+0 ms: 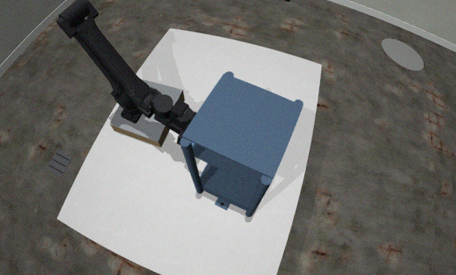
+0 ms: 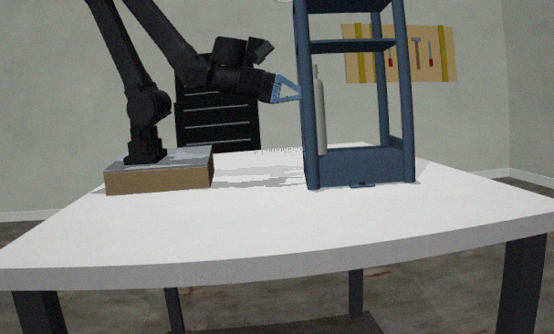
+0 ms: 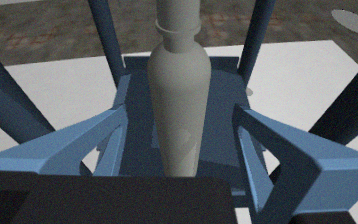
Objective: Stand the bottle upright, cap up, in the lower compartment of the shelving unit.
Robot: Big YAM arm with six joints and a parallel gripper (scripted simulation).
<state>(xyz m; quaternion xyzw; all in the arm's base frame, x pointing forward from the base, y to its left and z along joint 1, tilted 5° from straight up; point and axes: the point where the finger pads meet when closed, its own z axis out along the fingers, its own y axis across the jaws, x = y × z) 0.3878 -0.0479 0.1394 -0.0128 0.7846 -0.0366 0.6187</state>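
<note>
Right now my hand is 110 mm short of the blue shelving unit and 10 mm below it.
</note>
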